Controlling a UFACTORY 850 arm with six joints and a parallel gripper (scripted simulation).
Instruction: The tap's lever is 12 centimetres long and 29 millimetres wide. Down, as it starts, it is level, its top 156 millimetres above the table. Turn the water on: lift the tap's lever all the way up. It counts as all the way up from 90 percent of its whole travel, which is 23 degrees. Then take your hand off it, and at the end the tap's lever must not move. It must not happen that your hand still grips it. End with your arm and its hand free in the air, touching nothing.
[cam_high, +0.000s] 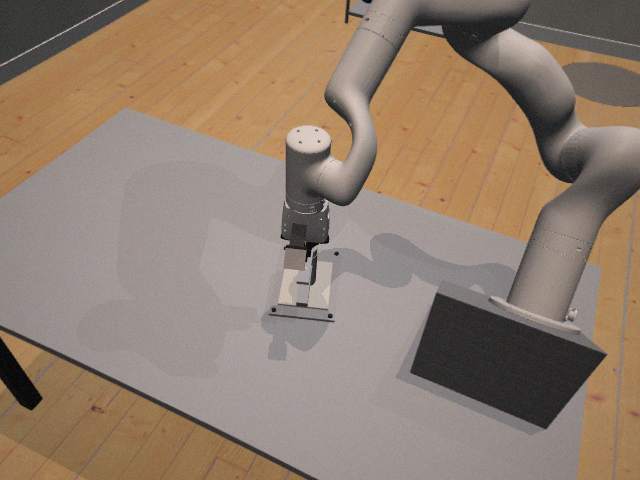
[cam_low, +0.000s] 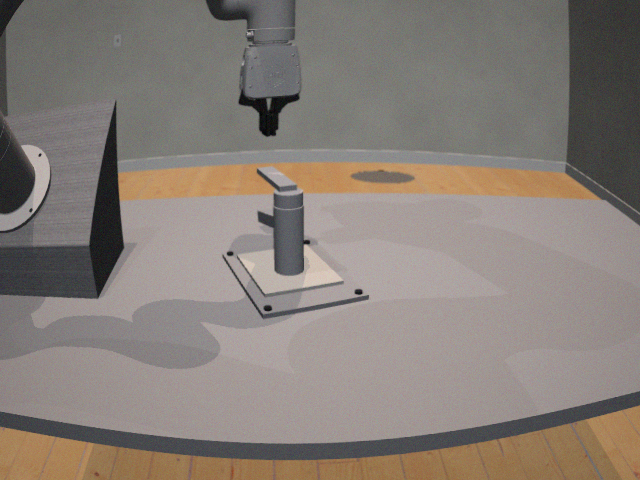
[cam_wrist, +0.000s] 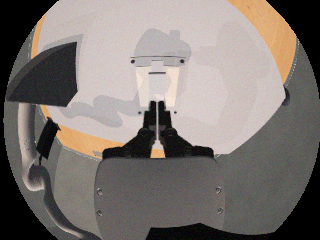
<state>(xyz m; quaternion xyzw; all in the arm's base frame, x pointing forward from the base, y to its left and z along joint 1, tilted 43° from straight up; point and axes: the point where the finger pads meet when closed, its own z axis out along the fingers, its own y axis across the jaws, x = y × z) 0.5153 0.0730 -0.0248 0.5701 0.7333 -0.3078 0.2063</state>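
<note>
Right now my hand is 100 mm above the tap lever, 70 mm to the left of it and 20 mm short of it.
</note>
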